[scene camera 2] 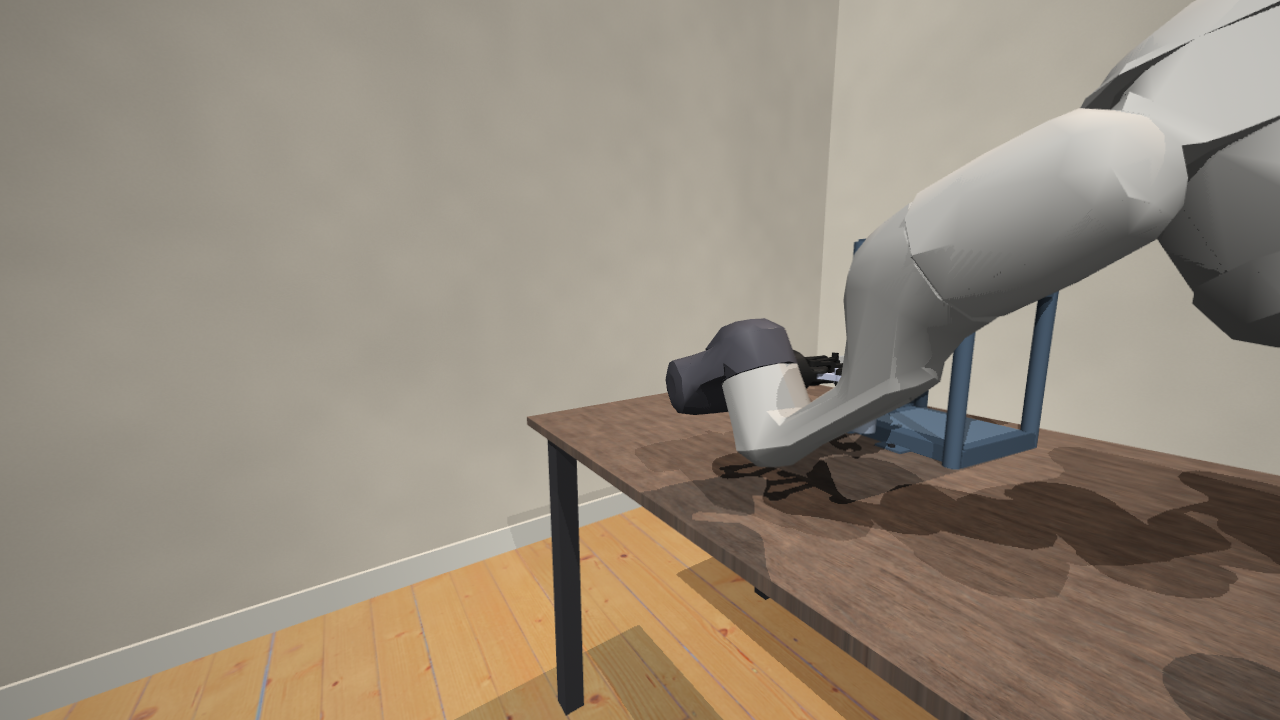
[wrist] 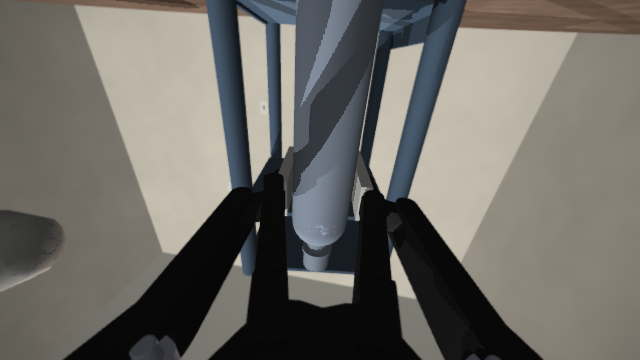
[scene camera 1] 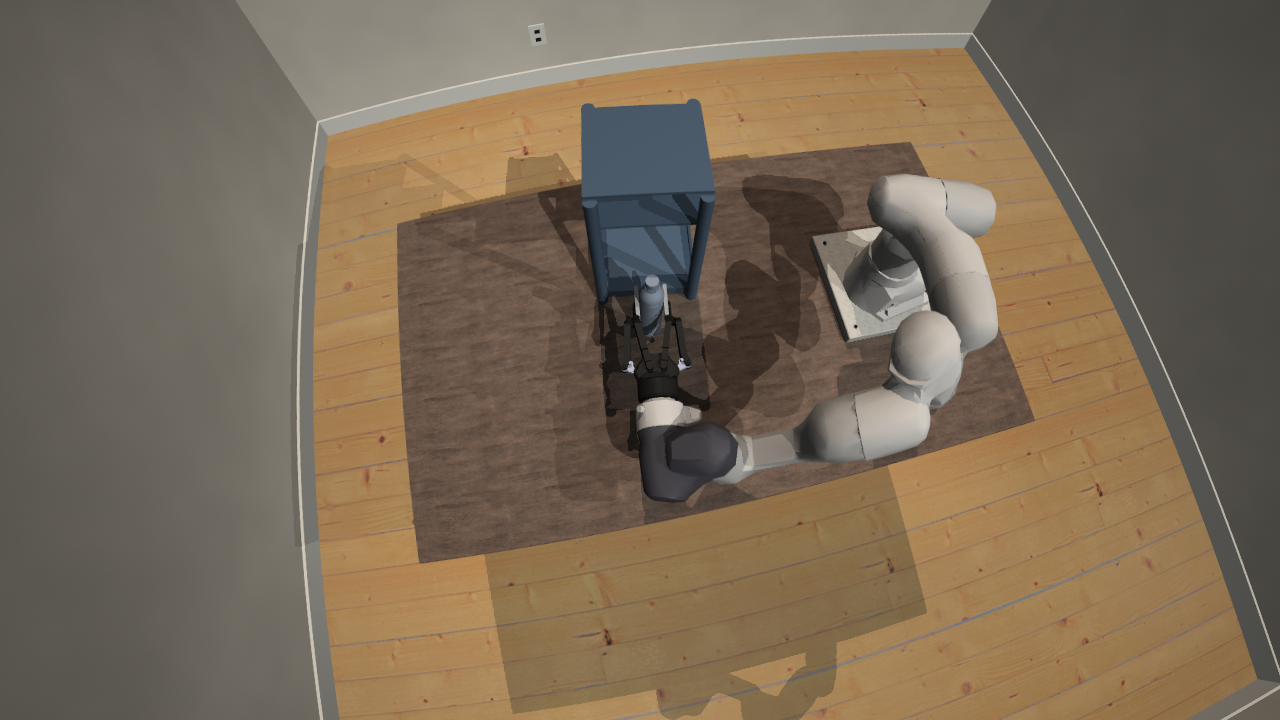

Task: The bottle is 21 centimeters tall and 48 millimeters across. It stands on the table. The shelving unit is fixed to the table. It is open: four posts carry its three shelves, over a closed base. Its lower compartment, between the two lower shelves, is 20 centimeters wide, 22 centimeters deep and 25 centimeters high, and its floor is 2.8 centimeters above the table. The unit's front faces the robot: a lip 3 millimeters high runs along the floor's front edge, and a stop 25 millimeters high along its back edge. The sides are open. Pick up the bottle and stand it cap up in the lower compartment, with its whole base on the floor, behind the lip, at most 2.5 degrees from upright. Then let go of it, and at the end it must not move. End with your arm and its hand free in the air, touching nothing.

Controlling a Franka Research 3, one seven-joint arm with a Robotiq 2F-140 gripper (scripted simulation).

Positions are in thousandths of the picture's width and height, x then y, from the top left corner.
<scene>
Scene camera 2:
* shelving unit: 743,608
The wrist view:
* my gripper: 505,451
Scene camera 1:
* my gripper: 507,401
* bottle: 509,410
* shelving unit: 501,209
</scene>
